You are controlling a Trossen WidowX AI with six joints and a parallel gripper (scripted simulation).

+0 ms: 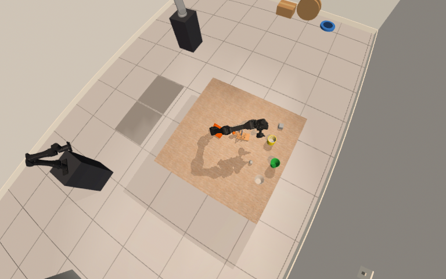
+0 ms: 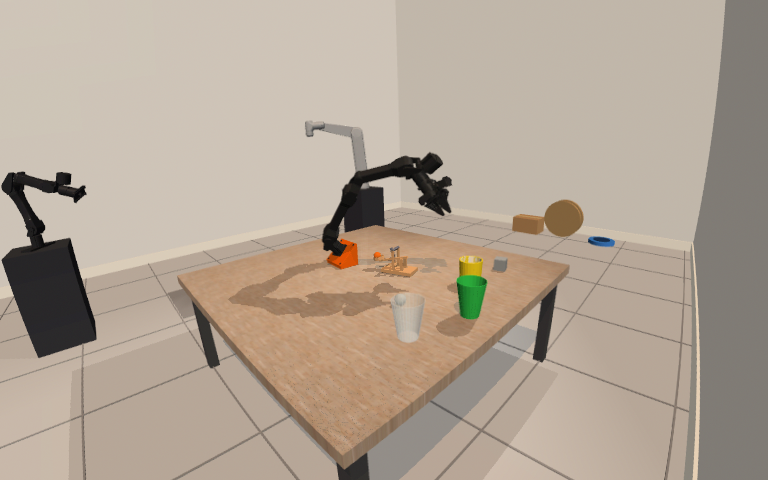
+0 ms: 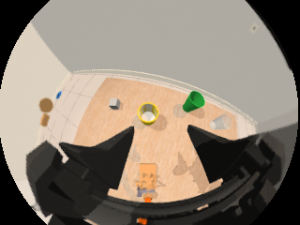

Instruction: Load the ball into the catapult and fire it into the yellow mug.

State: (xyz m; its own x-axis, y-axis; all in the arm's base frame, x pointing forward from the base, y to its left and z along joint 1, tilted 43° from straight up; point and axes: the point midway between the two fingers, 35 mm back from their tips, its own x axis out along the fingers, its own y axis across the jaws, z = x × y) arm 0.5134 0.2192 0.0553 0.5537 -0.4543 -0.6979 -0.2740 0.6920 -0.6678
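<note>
Now: gripper tip 320 mm past the orange ball, 210 mm above it and 70 mm to the left of it. The rest, counted from my gripper tip: catapult (260 mm behind, 220 mm below, 40 mm to the right); then green cup (240 mm below, 220 mm ahead, 180 mm to the right); then yellow mug (250 mm below, 80 mm ahead, 40 mm to the left).
</note>
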